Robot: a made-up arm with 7 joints. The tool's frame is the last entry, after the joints. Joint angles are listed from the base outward.
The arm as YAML. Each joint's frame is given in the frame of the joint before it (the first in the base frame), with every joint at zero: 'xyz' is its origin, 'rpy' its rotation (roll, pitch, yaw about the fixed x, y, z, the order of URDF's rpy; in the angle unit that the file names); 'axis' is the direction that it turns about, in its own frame. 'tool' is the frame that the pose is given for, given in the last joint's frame.
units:
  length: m
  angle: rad
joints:
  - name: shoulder
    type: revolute
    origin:
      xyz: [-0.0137, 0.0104, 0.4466]
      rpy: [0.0, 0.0, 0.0]
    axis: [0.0, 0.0, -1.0]
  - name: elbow
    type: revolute
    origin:
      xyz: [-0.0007, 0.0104, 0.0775]
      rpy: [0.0, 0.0, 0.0]
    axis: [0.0, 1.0, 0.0]
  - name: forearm
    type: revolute
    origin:
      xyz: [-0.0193, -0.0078, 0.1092]
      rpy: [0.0, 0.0, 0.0]
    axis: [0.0, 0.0, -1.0]
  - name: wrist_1
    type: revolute
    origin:
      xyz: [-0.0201, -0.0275, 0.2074]
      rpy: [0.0, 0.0, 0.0]
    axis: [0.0, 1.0, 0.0]
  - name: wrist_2
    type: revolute
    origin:
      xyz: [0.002, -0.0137, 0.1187]
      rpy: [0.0, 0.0, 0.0]
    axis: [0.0, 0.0, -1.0]
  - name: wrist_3
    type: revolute
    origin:
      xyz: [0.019, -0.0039, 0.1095]
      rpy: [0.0, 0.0, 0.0]
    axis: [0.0, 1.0, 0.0]
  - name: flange
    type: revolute
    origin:
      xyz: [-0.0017, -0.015, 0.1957]
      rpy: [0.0, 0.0, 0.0]
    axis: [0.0, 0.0, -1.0]
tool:
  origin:
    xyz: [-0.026, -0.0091, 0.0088]
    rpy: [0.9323, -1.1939, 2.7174]
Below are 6 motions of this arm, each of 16 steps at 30 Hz.
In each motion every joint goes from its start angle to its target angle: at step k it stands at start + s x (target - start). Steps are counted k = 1, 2, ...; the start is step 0. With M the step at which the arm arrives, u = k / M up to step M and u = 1 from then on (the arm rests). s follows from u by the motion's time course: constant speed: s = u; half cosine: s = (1 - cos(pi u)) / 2; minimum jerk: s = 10 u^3 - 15 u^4 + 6 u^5.
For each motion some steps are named. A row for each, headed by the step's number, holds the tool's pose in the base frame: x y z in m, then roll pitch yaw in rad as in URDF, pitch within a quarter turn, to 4 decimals.
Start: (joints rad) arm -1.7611 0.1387 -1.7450 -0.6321 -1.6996 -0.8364 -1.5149
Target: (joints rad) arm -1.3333 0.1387 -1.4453 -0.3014 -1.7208 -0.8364 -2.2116
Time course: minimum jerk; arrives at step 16
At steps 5, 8, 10, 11, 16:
5: 0.1031 0.2754 1.1587 2.6198 -0.6193 1.8991
8: 0.1211 0.2405 1.1774 2.6900 -0.6864 1.7611
10: 0.1281 0.2192 1.1876 2.7398 -0.7265 1.6658
11: 0.1300 0.2113 1.1912 2.7613 -0.7417 1.6255
16: 0.1325 0.1983 1.1967 2.8030 -0.7675 1.5489

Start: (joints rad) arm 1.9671 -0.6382 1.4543 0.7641 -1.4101 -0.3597 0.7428
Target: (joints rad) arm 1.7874 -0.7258 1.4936 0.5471 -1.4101 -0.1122 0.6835
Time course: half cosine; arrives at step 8
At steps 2, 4, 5, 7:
2: -0.0925 0.5364 0.9584 -0.7166 -0.5222 1.5527
4: -0.1004 0.5434 0.9692 -0.6192 -0.5672 1.5653
5: -0.1043 0.5470 0.9742 -0.5669 -0.5916 1.5689
7: -0.1094 0.5519 0.9804 -0.4936 -0.6260 1.5700

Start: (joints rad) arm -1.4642 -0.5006 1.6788 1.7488 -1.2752 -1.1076 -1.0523
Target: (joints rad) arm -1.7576 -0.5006 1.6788 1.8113 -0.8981 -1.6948 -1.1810
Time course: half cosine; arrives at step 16
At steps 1, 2, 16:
1: 0.2084 -0.3737 0.6294 -0.2382 0.4491 -1.6212
2: 0.2086 -0.3735 0.6309 -0.2409 0.4369 -1.6279
16: 0.2205 -0.3389 0.7038 -0.0982 0.0090 -1.7683

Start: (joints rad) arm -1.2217 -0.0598 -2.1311 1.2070 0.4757 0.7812 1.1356
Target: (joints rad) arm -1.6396 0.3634 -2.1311 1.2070 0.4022 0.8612 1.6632
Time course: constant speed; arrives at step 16
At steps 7, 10, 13, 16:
7: -0.4101 -0.0211 0.8541 2.1261 0.5188 -2.6714
10: -0.4019 -0.0274 0.8549 2.1177 0.5165 -2.5612
13: -0.3950 -0.0330 0.8538 2.1073 0.5114 -2.4509
16: -0.3894 -0.0384 0.8510 2.0947 0.5035 -2.3408

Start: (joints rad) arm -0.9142 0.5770 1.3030 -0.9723 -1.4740 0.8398 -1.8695
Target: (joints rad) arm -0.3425 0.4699 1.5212 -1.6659 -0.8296 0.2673 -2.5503
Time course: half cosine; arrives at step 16
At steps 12, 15, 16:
12: -0.0383 0.4771 0.8990 -1.8560 -0.4532 1.5899
15: -0.0342 0.4788 0.8634 -1.9077 -0.3783 1.6323
16: -0.0338 0.4788 0.8607 -1.9106 -0.3722 1.6347

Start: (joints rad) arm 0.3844 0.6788 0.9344 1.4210 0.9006 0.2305 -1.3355
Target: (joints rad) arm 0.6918 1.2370 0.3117 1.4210 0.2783 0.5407 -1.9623
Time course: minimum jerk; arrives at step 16
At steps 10, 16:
10: 0.1273 -0.4499 0.4199 -2.3572 0.5287 -1.8903
16: 0.1034 -0.3830 0.3092 -2.4000 0.7689 -2.2591

